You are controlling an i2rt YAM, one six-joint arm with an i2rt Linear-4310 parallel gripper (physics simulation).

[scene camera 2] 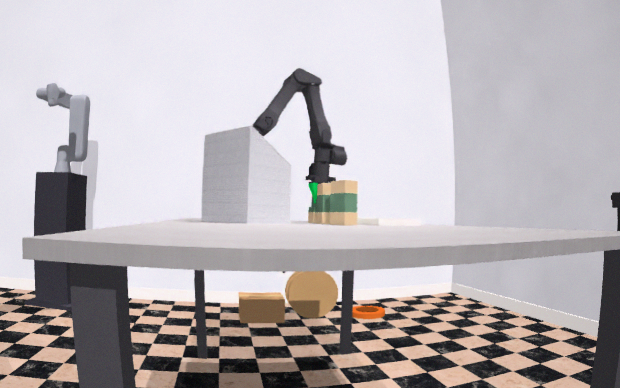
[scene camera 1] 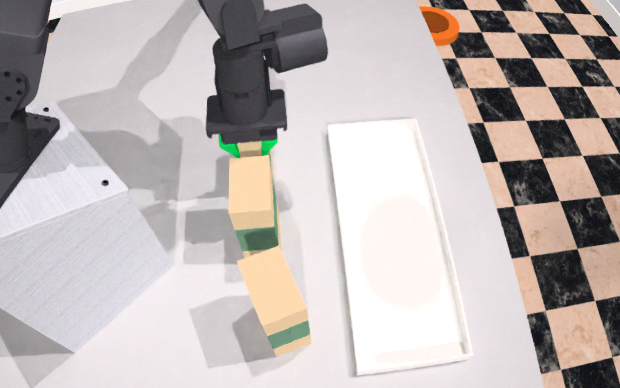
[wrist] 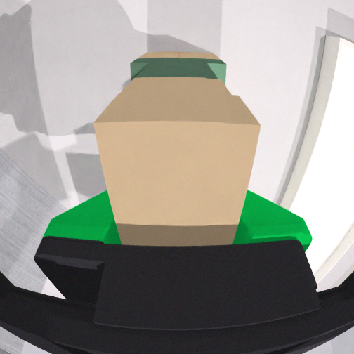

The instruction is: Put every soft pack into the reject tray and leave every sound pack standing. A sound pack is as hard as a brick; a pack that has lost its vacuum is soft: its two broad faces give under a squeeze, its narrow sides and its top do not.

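My gripper is low with its green fingers shut on the left and right broad faces of the far pack, a tan pack with a green band. The strip showing between the fingers in scene view 1 is narrower than the middle pack's top. The middle pack stands close on the near side. The near pack stands turned at an angle. The white reject tray lies to the right, its inside bare.
A large grey metal block under the arm's base stands left of the packs. The table's right edge runs beyond the tray. An orange ring lies on the checkered floor.
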